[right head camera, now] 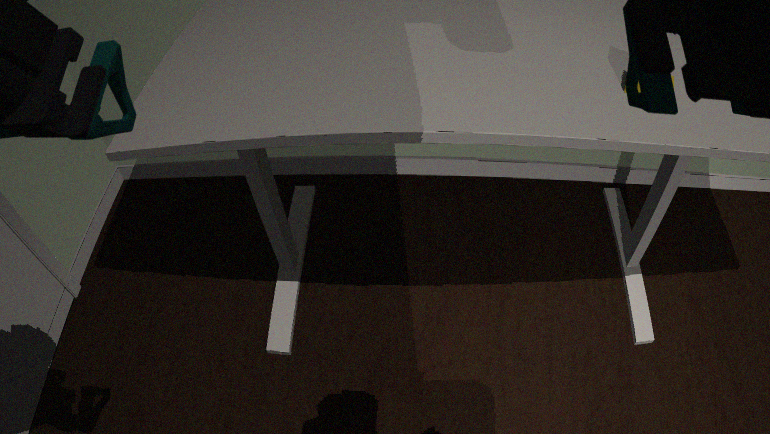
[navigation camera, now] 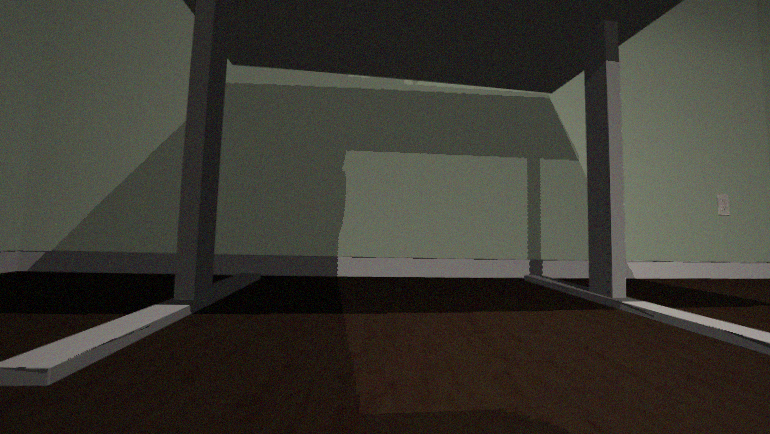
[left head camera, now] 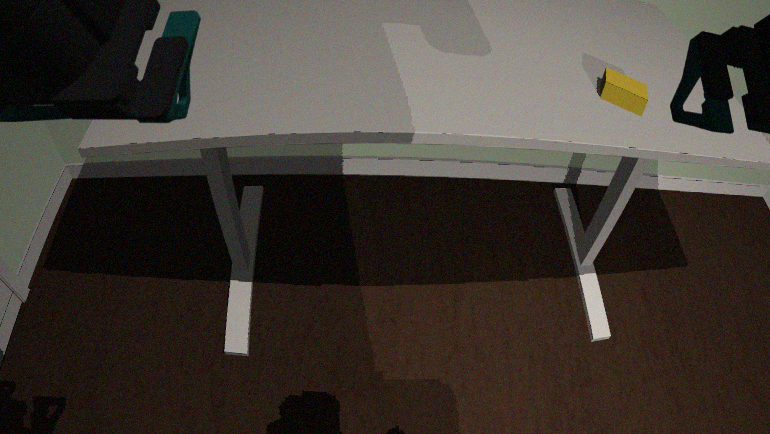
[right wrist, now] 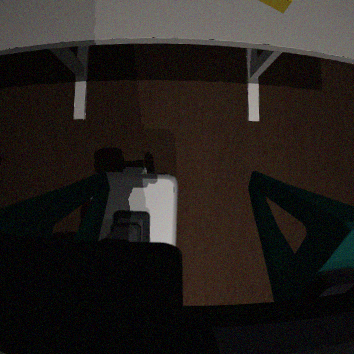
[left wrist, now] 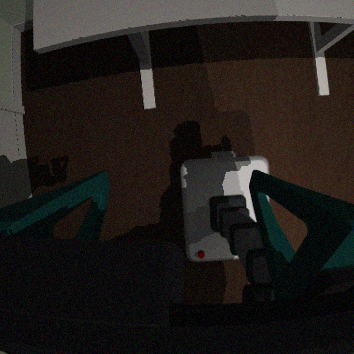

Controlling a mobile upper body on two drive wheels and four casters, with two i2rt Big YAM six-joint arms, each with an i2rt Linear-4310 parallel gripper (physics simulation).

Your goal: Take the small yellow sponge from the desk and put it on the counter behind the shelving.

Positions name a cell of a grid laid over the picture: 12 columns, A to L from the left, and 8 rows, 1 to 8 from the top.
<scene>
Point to a desk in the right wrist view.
K1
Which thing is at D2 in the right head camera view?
A desk.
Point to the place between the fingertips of the right gripper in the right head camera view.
K2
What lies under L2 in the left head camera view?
The right gripper.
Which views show the left gripper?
The right head camera view, the left head camera view and the left wrist view only.
</scene>
